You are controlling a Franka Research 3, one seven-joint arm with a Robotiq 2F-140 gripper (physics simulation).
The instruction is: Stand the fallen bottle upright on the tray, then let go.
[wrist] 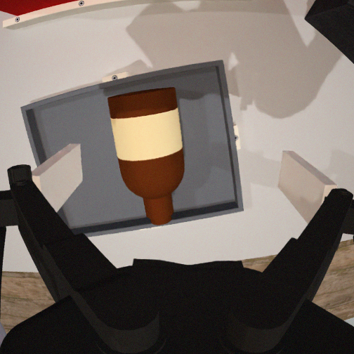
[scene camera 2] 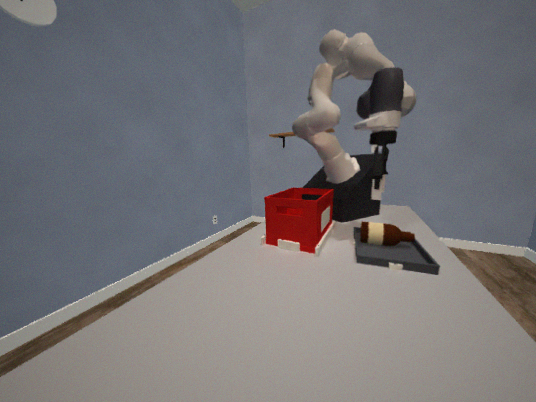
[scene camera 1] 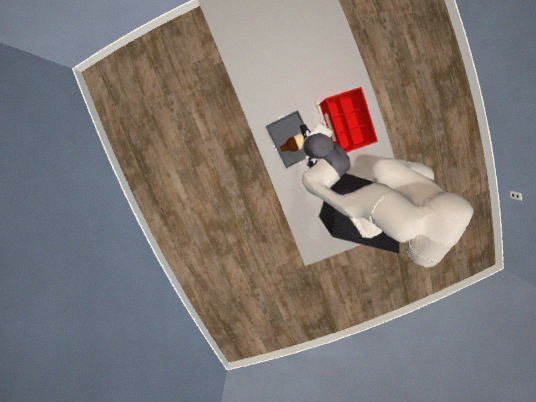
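Note:
The brown bottle [scene camera 1: 291, 144] [scene camera 2: 381, 234] [wrist: 149, 135] with a cream label lies on its side on the dark grey tray [scene camera 1: 286, 126] [scene camera 2: 400, 257] [wrist: 212, 185]. In the wrist view its base points to the top and its neck reaches the tray's lower wall. My gripper [scene camera 1: 308, 146] [scene camera 2: 378, 188] [wrist: 181, 164] is open and empty, pointing down above the table. In scene camera 2 its fingertips are above the bottle's height. In the wrist view the bottle shows between the two pads, nearer the left one. The gripper and arm hide part of the tray in scene camera 1.
A red crate [scene camera 1: 350, 120] [scene camera 2: 290, 225] [wrist: 30, 5] with compartments stands beside the tray, with a light strip along its foot. The robot's black base [scene camera 1: 350, 232] [scene camera 2: 350, 195] stands at the table's end. The tray lies near one long edge of the pale table [scene camera 2: 280, 310].

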